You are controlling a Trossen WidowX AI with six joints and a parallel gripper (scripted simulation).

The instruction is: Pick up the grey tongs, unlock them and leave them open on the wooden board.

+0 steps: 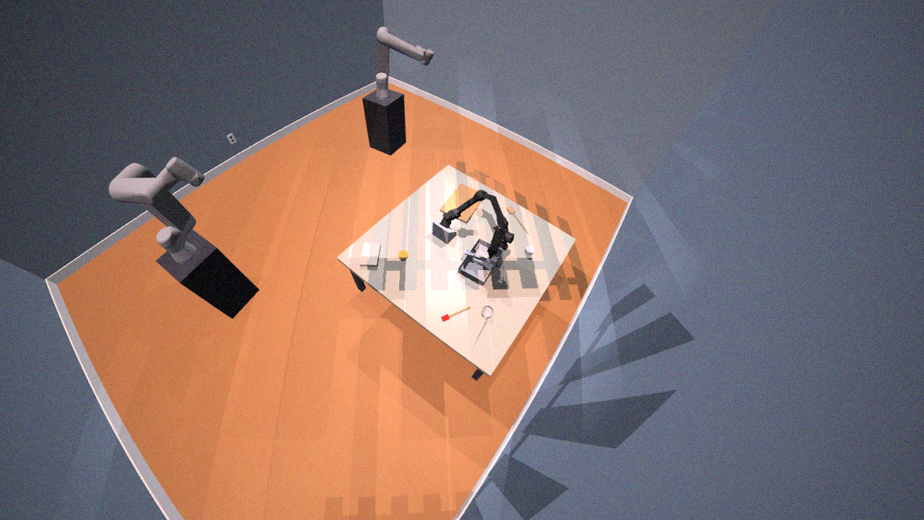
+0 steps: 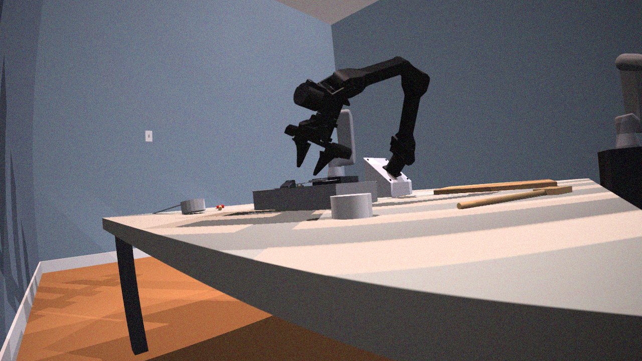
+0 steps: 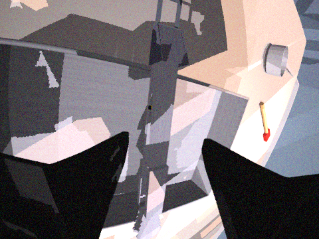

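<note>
Now: the roasting tin 70 mm below my gripper tip, 50 mm behind it and 20 mm to the right of it. From my gripper tip the other things lie so: wooden board: 430 mm to the left, 430 mm behind, 90 mm below; yellow disc: 550 mm behind, 250 mm to the right, 90 mm below.
</note>
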